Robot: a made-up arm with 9 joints.
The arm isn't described. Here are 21 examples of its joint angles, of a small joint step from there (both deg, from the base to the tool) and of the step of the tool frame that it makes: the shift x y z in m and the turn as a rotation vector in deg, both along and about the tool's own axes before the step.
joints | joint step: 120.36 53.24 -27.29 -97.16 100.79 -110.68 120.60 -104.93 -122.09 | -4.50 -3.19 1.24 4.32 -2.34 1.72 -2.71 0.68 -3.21
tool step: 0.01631 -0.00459 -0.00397 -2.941 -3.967 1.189
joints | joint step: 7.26 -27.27 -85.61 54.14 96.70 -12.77 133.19 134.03 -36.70 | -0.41 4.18 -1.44 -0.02 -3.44 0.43 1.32 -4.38 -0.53
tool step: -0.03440 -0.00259 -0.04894 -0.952 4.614 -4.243
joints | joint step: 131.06 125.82 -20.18 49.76 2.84 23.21 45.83 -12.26 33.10 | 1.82 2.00 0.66 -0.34 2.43 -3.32 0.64 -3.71 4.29
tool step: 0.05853 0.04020 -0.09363 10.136 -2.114 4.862
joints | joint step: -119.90 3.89 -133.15 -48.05 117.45 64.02 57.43 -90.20 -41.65 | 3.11 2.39 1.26 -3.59 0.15 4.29 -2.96 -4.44 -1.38
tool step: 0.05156 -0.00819 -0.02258 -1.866 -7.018 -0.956
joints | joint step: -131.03 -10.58 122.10 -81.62 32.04 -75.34 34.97 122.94 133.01 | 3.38 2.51 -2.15 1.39 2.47 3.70 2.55 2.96 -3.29
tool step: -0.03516 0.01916 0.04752 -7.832 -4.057 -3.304
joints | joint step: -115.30 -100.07 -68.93 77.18 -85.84 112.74 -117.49 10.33 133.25 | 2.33 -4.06 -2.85 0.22 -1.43 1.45 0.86 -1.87 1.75
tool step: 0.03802 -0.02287 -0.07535 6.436 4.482 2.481
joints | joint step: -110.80 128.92 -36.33 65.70 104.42 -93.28 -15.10 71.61 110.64 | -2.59 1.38 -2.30 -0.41 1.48 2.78 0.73 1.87 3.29
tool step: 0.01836 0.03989 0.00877 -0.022 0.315 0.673
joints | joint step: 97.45 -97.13 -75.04 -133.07 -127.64 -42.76 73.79 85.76 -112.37 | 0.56 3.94 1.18 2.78 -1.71 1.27 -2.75 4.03 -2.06
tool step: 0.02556 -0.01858 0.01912 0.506 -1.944 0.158
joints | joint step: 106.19 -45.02 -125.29 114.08 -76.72 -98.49 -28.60 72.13 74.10 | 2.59 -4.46 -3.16 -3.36 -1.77 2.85 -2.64 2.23 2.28
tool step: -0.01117 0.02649 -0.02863 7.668 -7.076 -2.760
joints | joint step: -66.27 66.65 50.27 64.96 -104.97 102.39 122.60 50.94 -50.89 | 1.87 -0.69 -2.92 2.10 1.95 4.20 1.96 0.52 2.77
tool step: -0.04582 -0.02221 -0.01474 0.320 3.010 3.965
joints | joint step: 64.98 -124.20 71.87 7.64 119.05 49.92 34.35 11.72 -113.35 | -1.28 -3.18 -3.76 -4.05 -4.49 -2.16 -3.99 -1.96 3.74
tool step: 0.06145 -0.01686 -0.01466 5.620 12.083 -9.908
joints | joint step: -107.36 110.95 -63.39 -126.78 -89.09 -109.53 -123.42 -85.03 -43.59 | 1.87 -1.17 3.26 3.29 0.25 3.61 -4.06 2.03 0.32
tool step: 0.00310 -0.03087 -0.00978 -1.355 -1.407 2.511
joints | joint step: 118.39 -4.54 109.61 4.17 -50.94 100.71 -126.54 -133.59 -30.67 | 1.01 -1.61 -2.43 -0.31 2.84 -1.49 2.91 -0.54 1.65
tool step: -0.00211 0.00134 -0.02853 4.853 0.923 0.445
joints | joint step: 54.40 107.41 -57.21 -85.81 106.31 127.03 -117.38 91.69 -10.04 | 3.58 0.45 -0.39 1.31 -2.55 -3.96 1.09 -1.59 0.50
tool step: 0.00739 -0.01024 0.00653 1.579 -2.799 -3.903
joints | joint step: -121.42 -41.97 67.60 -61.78 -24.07 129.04 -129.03 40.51 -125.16 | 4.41 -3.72 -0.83 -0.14 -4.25 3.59 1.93 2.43 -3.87
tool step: 0.00426 0.01743 0.00009 -7.108 -0.624 2.756
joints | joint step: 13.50 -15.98 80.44 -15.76 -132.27 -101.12 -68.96 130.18 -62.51 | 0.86 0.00 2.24 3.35 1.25 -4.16 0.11 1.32 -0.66
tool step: 0.01851 0.01860 0.01227 -2.478 -1.381 8.487
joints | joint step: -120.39 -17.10 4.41 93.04 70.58 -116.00 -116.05 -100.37 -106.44 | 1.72 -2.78 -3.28 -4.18 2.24 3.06 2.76 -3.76 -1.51
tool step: 0.00603 -0.02659 0.03286 1.342 5.650 2.718
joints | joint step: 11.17 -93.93 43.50 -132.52 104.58 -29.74 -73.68 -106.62 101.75 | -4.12 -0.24 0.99 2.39 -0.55 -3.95 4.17 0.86 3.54
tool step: -0.02615 0.01721 -0.10230 9.406 -5.836 -3.011
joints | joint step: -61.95 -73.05 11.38 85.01 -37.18 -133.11 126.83 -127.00 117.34 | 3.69 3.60 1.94 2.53 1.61 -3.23 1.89 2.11 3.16
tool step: 0.00536 -0.02947 0.00430 3.375 4.856 5.063
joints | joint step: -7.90 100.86 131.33 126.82 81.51 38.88 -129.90 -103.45 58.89 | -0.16 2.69 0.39 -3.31 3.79 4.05 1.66 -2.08 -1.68
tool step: 0.03044 -0.00373 -0.01480 4.807 -0.308 3.806
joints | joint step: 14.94 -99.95 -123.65 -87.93 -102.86 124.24 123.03 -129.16 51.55 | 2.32 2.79 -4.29 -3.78 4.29 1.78 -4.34 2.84 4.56
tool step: -0.07727 0.04213 -0.00554 3.079 3.507 -11.806
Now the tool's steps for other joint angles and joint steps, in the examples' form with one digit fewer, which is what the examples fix.
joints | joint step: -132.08 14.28 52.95 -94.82 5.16 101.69 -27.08 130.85 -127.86 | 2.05 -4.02 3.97 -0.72 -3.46 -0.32 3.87 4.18 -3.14
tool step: 0.0076 0.0192 -0.0018 -3.96 -0.42 8.30
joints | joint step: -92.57 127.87 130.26 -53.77 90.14 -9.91 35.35 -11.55 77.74 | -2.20 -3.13 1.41 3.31 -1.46 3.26 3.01 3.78 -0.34
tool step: -0.1008 0.0445 0.1427 -7.76 7.02 -8.15
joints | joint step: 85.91 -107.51 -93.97 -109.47 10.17 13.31 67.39 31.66 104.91 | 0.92 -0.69 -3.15 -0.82 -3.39 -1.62 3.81 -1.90 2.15
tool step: 0.0922 0.0131 0.0117 0.33 3.21 6.75
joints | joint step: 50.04 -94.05 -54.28 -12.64 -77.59 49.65 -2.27 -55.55 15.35 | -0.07 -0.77 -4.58 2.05 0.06 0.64 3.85 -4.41 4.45
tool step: 0.0605 0.0006 -0.0328 5.38 -7.29 1.59
